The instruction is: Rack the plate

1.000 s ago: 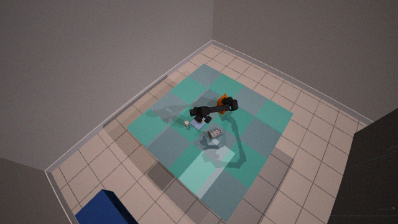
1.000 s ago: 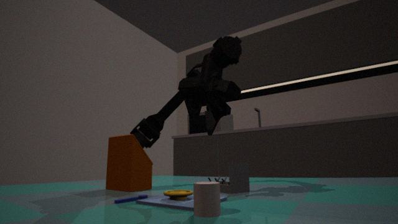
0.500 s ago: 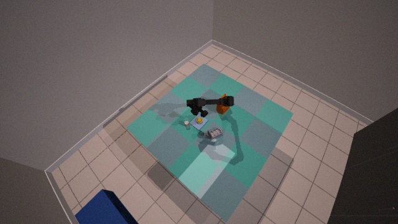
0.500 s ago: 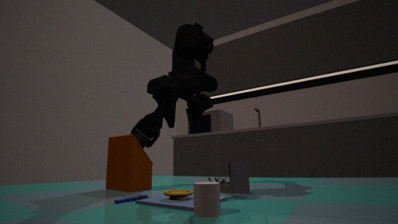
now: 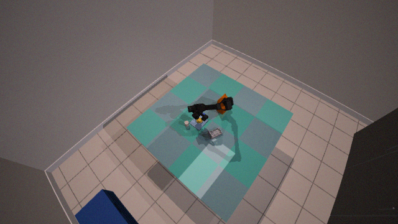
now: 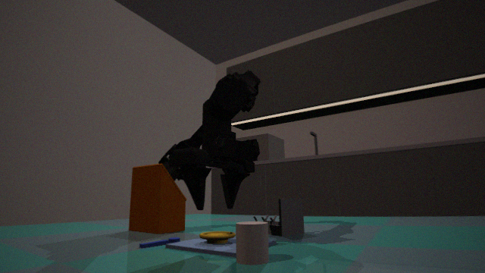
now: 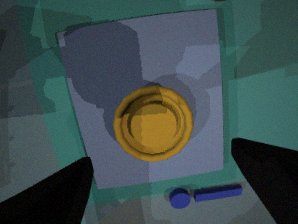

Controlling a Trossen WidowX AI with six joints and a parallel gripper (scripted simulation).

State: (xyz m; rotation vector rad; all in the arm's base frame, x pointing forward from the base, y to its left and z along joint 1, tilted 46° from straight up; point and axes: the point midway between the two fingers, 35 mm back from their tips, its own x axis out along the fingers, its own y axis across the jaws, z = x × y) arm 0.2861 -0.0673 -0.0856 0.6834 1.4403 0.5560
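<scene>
Right now the yellow plate is 5 cm below my gripper tip. Also, from my gripper tip: beige cup 12 cm ahead, 7 cm to the right, 4 cm below; then grey dish rack 21 cm to the left, 4 cm below, 2 cm ahead.
</scene>
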